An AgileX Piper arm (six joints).
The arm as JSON. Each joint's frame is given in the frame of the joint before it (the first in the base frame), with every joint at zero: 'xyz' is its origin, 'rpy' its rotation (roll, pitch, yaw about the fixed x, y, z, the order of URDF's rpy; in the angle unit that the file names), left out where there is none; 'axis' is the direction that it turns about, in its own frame. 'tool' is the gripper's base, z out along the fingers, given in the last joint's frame.
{
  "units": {
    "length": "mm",
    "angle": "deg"
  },
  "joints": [
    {
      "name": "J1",
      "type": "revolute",
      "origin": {
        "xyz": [
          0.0,
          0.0,
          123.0
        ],
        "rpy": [
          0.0,
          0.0,
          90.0
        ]
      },
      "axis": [
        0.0,
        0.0,
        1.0
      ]
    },
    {
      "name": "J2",
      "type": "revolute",
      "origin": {
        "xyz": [
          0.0,
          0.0,
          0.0
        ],
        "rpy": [
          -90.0,
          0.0,
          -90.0
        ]
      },
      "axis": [
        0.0,
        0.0,
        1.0
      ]
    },
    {
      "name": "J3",
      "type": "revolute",
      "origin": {
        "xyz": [
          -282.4,
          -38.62,
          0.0
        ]
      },
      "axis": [
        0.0,
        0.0,
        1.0
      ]
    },
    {
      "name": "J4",
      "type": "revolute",
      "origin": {
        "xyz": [
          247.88,
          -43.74,
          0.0
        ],
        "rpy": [
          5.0,
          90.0,
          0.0
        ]
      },
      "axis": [
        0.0,
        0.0,
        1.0
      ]
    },
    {
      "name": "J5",
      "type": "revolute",
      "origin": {
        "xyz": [
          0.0,
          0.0,
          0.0
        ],
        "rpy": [
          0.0,
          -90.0,
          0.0
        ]
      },
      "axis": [
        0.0,
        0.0,
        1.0
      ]
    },
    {
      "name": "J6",
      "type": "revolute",
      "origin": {
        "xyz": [
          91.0,
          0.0,
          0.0
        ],
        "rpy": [
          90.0,
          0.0,
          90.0
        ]
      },
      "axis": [
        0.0,
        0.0,
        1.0
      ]
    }
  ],
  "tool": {
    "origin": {
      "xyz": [
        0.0,
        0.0,
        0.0
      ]
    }
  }
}
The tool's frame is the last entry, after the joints.
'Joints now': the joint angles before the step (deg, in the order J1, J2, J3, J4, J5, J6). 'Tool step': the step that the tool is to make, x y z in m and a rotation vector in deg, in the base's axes. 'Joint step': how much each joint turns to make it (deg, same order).
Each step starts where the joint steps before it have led.
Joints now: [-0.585 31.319 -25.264 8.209 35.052 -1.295]
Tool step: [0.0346 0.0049 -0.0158 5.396 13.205 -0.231]
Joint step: [-0.035 13.983 -2.721 5.276 2.049 -0.054]
